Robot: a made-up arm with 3 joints.
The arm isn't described. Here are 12 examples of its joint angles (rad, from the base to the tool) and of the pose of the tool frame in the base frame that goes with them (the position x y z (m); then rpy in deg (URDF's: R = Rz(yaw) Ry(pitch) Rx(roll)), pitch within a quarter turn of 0, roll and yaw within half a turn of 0).
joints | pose
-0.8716 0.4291 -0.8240 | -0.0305 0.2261 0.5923 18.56 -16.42 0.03
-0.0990 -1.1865 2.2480 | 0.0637 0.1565 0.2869 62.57 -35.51 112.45
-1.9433 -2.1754 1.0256 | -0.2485 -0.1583 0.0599 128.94 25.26 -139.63
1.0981 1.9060 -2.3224 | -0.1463 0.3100 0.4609 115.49 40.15 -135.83
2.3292 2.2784 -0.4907 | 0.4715 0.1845 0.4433 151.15 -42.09 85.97
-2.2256 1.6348 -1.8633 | 0.1484 -0.2539 0.5792 93.83 16.72 38.62
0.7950 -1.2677 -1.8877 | 0.1273 -0.0800 0.0540 -71.78 -17.30 -141.14
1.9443 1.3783 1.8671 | 0.2826 0.1627 0.3988 -78.48 16.65 -18.06
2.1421 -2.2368 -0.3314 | 0.2949 0.0232 -0.0797 -157.51 48.03 86.38
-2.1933 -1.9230 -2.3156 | 0.0079 -0.0300 0.0036 -116.56 -39.51 53.31
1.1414 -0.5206 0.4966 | 0.3482 -0.0448 0.3174 15.28 25.93 -33.41
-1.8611 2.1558 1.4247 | -0.1587 -0.3682 0.2903 -123.80 -6.97 -158.72
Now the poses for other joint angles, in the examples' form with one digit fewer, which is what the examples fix.
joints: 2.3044 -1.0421 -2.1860
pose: -0.104 -0.139 0.149 -54.4 -29.9 118.3
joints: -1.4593 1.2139 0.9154
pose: -0.315 -0.166 0.514 -64.8 -34.8 158.6
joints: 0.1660 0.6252 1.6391
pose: -0.086 0.251 0.481 -35.8 2.3 83.7
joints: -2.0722 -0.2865 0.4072
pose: -0.347 0.019 0.380 6.7 15.0 142.9
